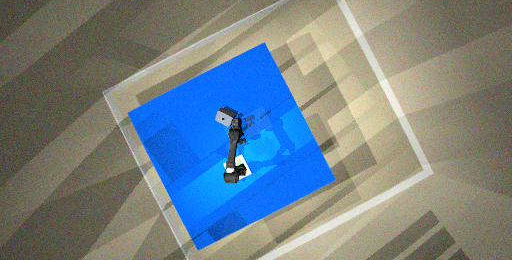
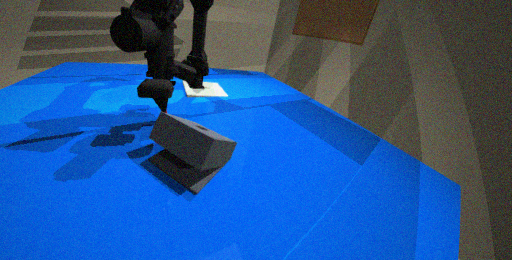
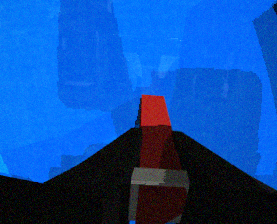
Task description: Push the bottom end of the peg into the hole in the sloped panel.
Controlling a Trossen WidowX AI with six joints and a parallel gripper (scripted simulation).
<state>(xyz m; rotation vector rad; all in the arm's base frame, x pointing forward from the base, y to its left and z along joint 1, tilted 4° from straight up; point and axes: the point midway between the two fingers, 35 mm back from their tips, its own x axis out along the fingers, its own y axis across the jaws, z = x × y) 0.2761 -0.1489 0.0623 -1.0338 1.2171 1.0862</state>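
The dark hole is 14 cm ahead of my gripper tip, 7 cm to the left of it and 3 cm above it. The rest, counted from my gripper tip: red peg 2 cm above; flat grey foot 16 cm ahead, 4 cm to the left, 4 cm below; grey sloped panel 15 cm ahead, 5 cm to the left.
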